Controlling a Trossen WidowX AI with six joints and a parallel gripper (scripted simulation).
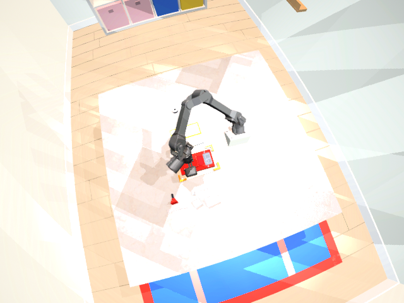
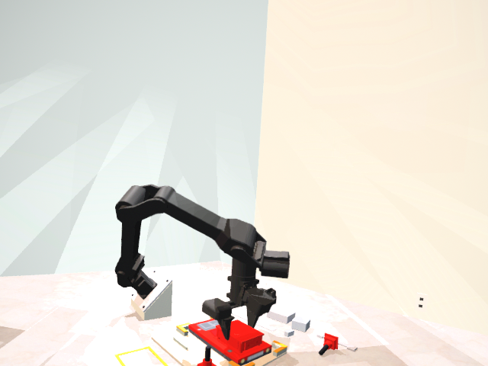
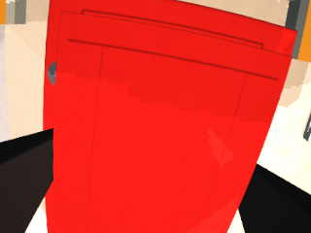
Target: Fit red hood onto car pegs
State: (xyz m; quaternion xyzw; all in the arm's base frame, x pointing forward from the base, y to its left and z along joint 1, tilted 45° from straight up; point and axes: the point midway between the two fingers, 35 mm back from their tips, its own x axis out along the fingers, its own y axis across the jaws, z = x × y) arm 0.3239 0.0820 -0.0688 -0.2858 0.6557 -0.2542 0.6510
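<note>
Now: the red hood 10 mm above my gripper tip. Round my gripper tip: white engine block 20 mm below.
</note>
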